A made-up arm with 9 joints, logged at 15 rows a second.
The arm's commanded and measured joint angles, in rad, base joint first. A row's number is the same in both.
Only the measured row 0 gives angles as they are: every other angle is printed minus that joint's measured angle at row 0.
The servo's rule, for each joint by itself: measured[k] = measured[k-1] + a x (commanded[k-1-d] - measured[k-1]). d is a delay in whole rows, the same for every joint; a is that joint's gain. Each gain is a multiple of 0.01, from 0.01 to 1. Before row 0 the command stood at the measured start. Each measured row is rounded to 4 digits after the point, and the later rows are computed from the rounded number. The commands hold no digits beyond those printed.
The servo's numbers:
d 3
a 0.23 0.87 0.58 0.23 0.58 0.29 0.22 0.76 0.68
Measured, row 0:
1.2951 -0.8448 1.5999 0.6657 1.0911 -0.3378 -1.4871 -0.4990 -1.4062
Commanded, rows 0 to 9:
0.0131 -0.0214 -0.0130 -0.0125 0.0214 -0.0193 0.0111 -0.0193 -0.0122
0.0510 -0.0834 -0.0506 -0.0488 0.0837 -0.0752 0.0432 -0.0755 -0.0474
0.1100 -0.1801 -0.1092 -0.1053 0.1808 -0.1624 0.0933 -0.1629 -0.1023
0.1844 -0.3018 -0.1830 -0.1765 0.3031 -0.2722 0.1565 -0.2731 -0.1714
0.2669 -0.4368 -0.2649 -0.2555 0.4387 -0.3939 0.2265 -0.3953 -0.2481
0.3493 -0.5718 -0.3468 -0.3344 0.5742 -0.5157 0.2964 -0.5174 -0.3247
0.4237 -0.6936 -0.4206 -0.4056 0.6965 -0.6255 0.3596 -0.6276 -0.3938
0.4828 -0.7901 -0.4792 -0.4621 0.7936 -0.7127 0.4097 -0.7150 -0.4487
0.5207 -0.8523 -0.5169 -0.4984 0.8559 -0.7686 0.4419 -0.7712 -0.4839
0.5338 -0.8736 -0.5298 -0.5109 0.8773 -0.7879 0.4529 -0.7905 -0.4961
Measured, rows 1 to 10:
0.0000 0.0000 0.0000 0.0000 0.0000 0.0000 0.0000 0.0000 0.0000
0.0000 0.0000 0.0000 0.0000 0.0000 0.0000 0.0000 0.0000 0.0000
0.0000 0.0000 0.0000 0.0000 0.0000 0.0000 0.0000 0.0000 0.0000
0.0030 -0.0186 -0.0075 -0.0029 0.0124 -0.0056 0.0024 -0.0147 -0.0083
0.0140 -0.0750 -0.0325 -0.0135 0.0538 -0.0258 0.0114 -0.0609 -0.0349
0.0361 -0.1664 -0.0770 -0.0346 0.1275 -0.0654 0.0294 -0.1384 -0.0807
0.0702 -0.2842 -0.1385 -0.0672 0.2293 -0.1254 0.0574 -0.2408 -0.1424
0.1154 -0.4170 -0.2118 -0.1105 0.3508 -0.2033 0.0946 -0.3582 -0.2143
0.1692 -0.5517 -0.2901 -0.1620 0.4804 -0.2939 0.1390 -0.4792 -0.2894
0.2277 -0.6752 -0.3658 -0.2180 0.6057 -0.3901 0.1875 -0.5920 -0.3604

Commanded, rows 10 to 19:
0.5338 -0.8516 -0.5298 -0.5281 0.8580 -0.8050 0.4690 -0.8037 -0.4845
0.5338 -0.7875 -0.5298 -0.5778 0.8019 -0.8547 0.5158 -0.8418 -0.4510
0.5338 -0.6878 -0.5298 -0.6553 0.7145 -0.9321 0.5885 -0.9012 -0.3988
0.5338 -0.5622 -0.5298 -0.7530 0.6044 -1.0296 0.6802 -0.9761 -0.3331
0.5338 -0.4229 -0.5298 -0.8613 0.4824 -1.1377 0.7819 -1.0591 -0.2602
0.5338 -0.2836 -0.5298 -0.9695 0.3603 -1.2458 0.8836 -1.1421 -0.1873
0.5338 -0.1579 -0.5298 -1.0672 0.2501 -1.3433 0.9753 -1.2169 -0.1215
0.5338 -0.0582 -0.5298 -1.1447 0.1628 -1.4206 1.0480 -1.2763 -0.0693
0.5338 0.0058 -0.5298 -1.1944 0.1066 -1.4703 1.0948 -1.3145 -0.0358
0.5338 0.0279 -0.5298 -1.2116 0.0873 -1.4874 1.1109 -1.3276 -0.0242
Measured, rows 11 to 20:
0.2864 -0.7752 -0.4316 -0.2741 0.7147 -0.4837 0.2364 -0.6855 -0.4204
0.3403 -0.8423 -0.4811 -0.3257 0.7966 -0.5663 0.2816 -0.7506 -0.4636
0.3848 -0.8695 -0.5093 -0.3683 0.8434 -0.6306 0.3193 -0.7809 -0.4857
0.4191 -0.8539 -0.5212 -0.4051 0.8519 -0.6812 0.3522 -0.7982 -0.4849
0.4455 -0.7961 -0.5262 -0.4448 0.8229 -0.7315 0.3882 -0.8313 -0.4618
0.4658 -0.7019 -0.5283 -0.4932 0.7600 -0.7897 0.4323 -0.8844 -0.4190
0.4814 -0.5804 -0.5292 -0.5530 0.6698 -0.8593 0.4868 -0.9541 -0.3606
0.4935 -0.4434 -0.5295 -0.6239 0.5611 -0.9400 0.5517 -1.0339 -0.2923
0.5028 -0.3044 -0.5297 -0.7034 0.4446 -1.0287 0.6247 -1.1161 -0.2209
0.5099 -0.1769 -0.5298 -0.7871 0.3318 -1.1199 0.7018 -1.1927 -0.1533

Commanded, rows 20 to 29:
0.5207 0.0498 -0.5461 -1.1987 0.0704 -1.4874 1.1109 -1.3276 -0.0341
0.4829 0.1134 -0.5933 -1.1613 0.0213 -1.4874 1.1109 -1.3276 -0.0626
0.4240 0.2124 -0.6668 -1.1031 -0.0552 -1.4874 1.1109 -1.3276 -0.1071
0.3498 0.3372 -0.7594 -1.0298 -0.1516 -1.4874 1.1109 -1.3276 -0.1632
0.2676 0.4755 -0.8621 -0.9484 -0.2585 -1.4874 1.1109 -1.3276 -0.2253
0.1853 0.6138 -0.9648 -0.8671 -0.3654 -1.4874 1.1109 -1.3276 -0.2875
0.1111 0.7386 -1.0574 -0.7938 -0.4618 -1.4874 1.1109 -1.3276 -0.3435
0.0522 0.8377 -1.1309 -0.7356 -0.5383 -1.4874 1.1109 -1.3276 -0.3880
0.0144 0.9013 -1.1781 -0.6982 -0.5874 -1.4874 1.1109 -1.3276 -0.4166
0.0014 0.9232 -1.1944 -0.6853 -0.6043 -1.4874 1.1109 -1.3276 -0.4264
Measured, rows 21 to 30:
0.5154 -0.0736 -0.5298 -0.8693 0.2338 -1.2071 0.7780 -1.2562 -0.0962
0.5196 -0.0045 -0.5298 -0.9441 0.1600 -1.2834 0.8477 -1.3005 -0.0551
0.5229 0.0237 -0.5298 -1.0056 0.1178 -1.3426 0.9056 -1.3211 -0.0341
0.5224 0.0464 -0.5393 -1.0500 0.0903 -1.3846 0.9508 -1.3260 -0.0341
0.5133 0.1047 -0.5706 -1.0756 0.0503 -1.4144 0.9860 -1.3272 -0.0535
0.4928 0.1984 -0.6264 -1.0819 -0.0109 -1.4356 1.0135 -1.3275 -0.0899
0.4599 0.3192 -0.7035 -1.0699 -0.0925 -1.4506 1.0349 -1.3276 -0.1397
0.4157 0.4552 -0.7955 -1.0420 -0.1888 -1.4613 1.0516 -1.3276 -0.1979
0.3627 0.5932 -0.8937 -1.0018 -0.2912 -1.4689 1.0646 -1.3276 -0.2588
0.3048 0.7197 -0.9886 -0.9540 -0.3901 -1.4743 1.0748 -1.3276 -0.3164

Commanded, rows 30 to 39:
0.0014 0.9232 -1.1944 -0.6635 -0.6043 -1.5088 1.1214 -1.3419 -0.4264
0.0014 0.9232 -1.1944 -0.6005 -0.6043 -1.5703 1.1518 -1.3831 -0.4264
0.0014 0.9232 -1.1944 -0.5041 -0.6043 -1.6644 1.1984 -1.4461 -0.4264
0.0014 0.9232 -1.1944 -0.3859 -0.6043 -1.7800 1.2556 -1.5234 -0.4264
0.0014 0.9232 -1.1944 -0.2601 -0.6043 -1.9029 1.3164 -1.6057 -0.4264
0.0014 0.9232 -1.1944 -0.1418 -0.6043 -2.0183 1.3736 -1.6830 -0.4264
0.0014 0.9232 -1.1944 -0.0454 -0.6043 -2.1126 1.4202 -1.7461 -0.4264
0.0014 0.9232 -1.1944 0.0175 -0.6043 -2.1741 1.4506 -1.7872 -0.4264
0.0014 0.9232 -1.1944 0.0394 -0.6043 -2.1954 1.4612 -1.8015 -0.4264
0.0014 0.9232 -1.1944 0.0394 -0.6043 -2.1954 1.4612 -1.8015 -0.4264
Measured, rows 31 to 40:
0.2467 0.8224 -1.0711 -0.9038 -0.4761 -1.4781 1.0827 -1.3276 -0.3651
0.1933 0.8910 -1.1332 -0.8565 -0.5407 -1.4808 1.0889 -1.3276 -0.4001
0.1492 0.9190 -1.1687 -0.8171 -0.5776 -1.4827 1.0937 -1.3276 -0.4180
0.1152 0.9227 -1.1836 -0.7818 -0.5931 -1.4903 1.0998 -1.3385 -0.4237
0.0890 0.9231 -1.1899 -0.7401 -0.5996 -1.5135 1.1112 -1.3724 -0.4255
0.0689 0.9232 -1.1925 -0.6858 -0.6023 -1.5573 1.1304 -1.4284 -0.4261
0.0534 0.9232 -1.1936 -0.6168 -0.6035 -1.6219 1.1579 -1.5006 -0.4263
0.0414 0.9232 -1.1941 -0.5348 -0.6040 -1.7034 1.1928 -1.5805 -0.4264
0.0322 0.9232 -1.1943 -0.4444 -0.6042 -1.7947 1.2326 -1.6584 -0.4264
0.0251 0.9232 -1.1944 -0.3526 -0.6043 -1.8869 1.2739 -1.7251 -0.4264

